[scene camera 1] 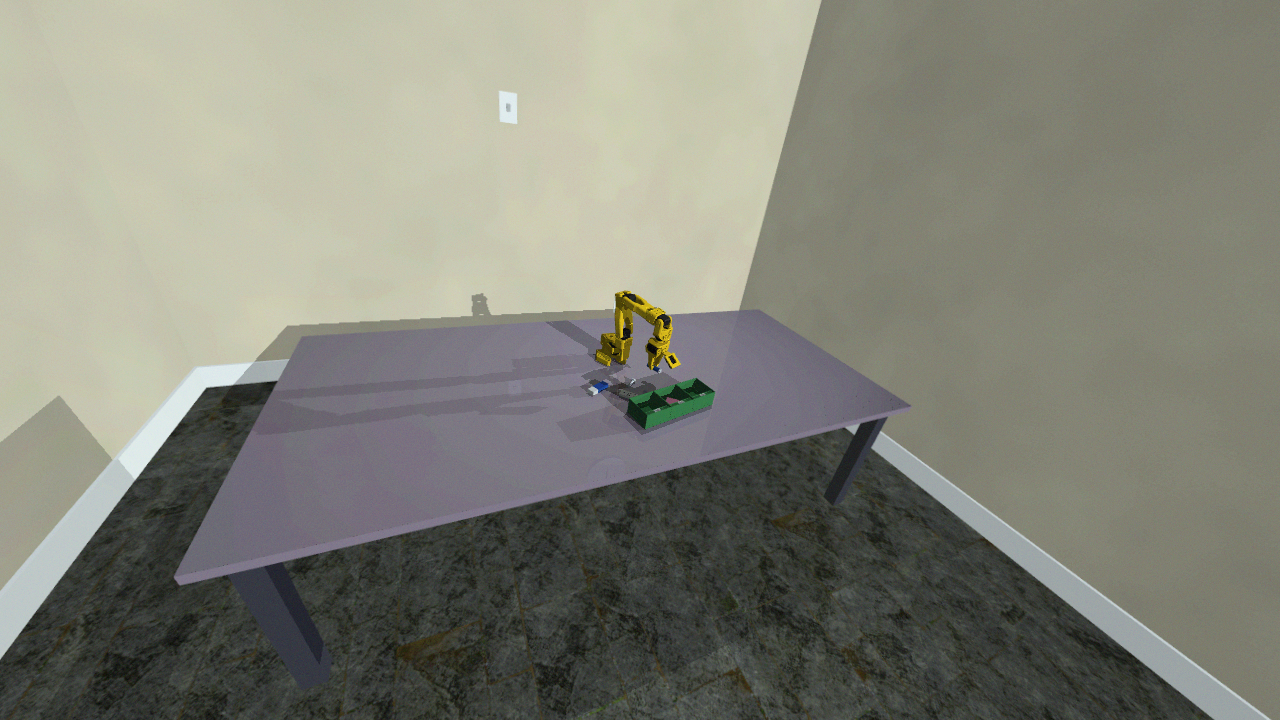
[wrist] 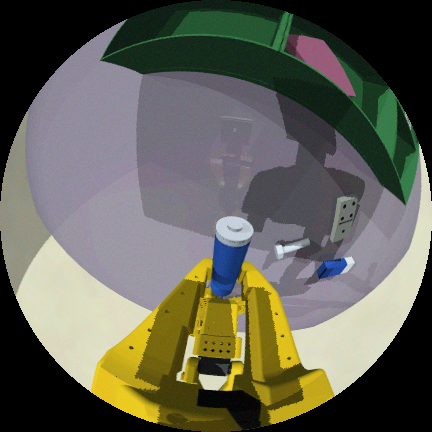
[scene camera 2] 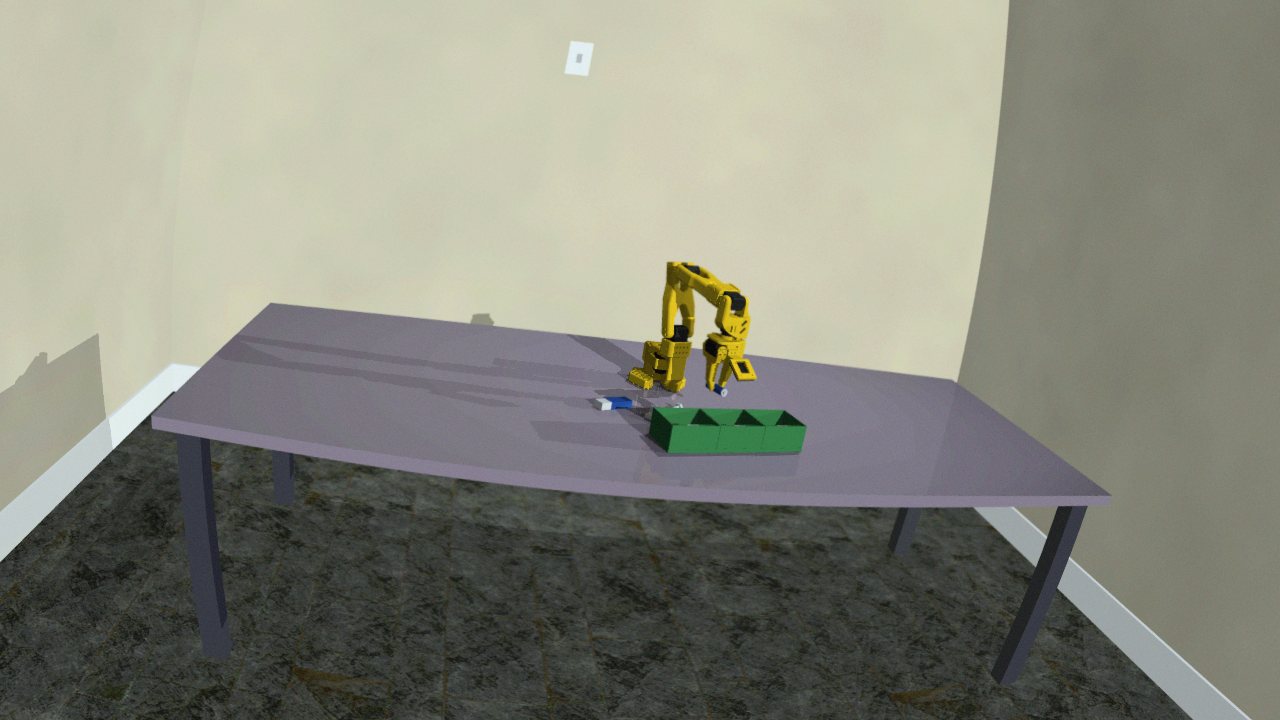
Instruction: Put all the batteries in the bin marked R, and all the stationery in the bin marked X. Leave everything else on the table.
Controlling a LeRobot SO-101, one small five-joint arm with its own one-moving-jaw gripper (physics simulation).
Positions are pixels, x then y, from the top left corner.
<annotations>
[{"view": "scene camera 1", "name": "green three-compartment bin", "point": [650, 409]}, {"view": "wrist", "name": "green three-compartment bin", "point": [253, 50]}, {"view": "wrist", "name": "white domino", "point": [345, 205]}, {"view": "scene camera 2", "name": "green three-compartment bin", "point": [677, 430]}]
</annotations>
